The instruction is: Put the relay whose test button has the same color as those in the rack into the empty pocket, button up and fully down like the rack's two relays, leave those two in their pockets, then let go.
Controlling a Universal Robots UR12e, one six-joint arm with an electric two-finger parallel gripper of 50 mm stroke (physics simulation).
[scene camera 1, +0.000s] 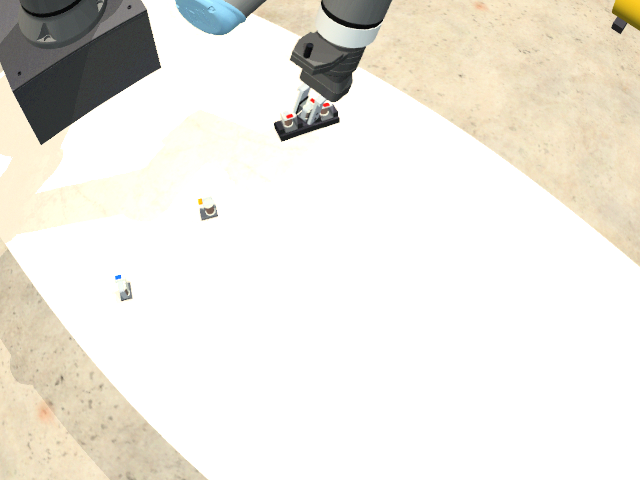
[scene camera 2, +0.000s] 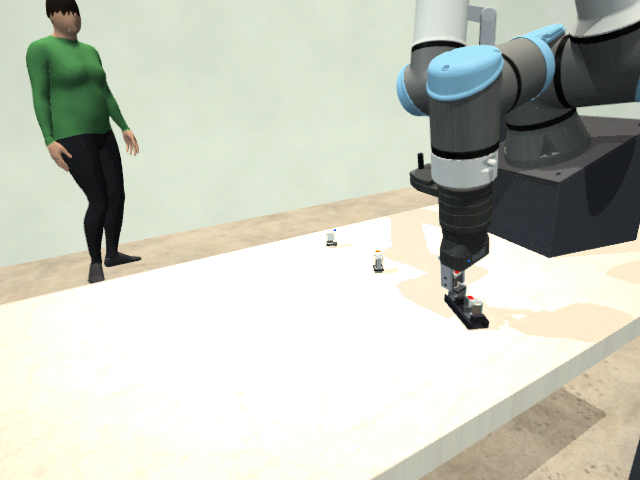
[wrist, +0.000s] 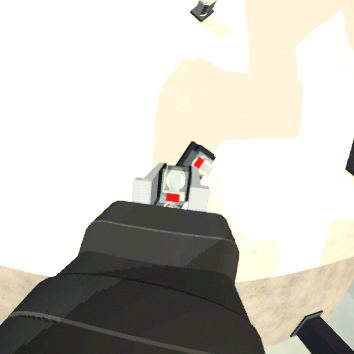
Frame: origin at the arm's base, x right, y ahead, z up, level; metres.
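Seen in the pictures: gripper, fingertip midpoint: [scene camera 1: 305, 115] [scene camera 2: 453, 284] [wrist: 176, 174]; arm's base, origin of the base link: [scene camera 1: 62, 9] [scene camera 2: 546, 149].
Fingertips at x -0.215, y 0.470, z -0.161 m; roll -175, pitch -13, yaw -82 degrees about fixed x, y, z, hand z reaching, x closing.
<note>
Pixels of each thing's top centre, then the offset from my fingertips to it.
- red-button relay, middle of its top: [wrist: 179, 188] [scene camera 1: 307, 101] [scene camera 2: 455, 268] dx -0.006, dy +0.001, dz +0.031 m
- black rack, middle of its top: [wrist: 182, 186] [scene camera 1: 306, 116] [scene camera 2: 466, 301] dx -0.017, dy -0.017, dz -0.031 m
- relay with an orange button, middle of its top: [scene camera 1: 204, 200] [scene camera 2: 378, 252] dx +0.212, dy +0.013, dz -0.010 m
- blue button, middle of its top: [scene camera 1: 118, 281] [scene camera 2: 331, 230] dx +0.398, dy +0.029, dz -0.010 m
My gripper [scene camera 1: 307, 111] [scene camera 2: 454, 289] [wrist: 176, 174] is shut on the red-button relay [scene camera 1: 312, 101] [scene camera 2: 456, 279] [wrist: 174, 180]. It holds it button up over the middle of the black rack [scene camera 1: 310, 130] [scene camera 2: 478, 324]. Its button stands higher than those of the rack's two relays. One rack relay [scene camera 1: 288, 122] [wrist: 204, 166] is at the left in scene camera 1; in scene camera 2 it is mostly hidden. The other rack relay [scene camera 1: 325, 110] [scene camera 2: 476, 308] is at the right in scene camera 1. Both have red buttons. The held relay's underside and the pocket are hidden.
A relay with an orange button [scene camera 1: 208, 207] [scene camera 2: 378, 260] [wrist: 203, 10] and one with a blue button [scene camera 1: 124, 289] [scene camera 2: 331, 238] stand on the table away from the rack. The robot's dark pedestal [scene camera 1: 93, 87] [scene camera 2: 522, 217] is beside the table area. A person [scene camera 2: 77, 98] stands beyond the table.
</note>
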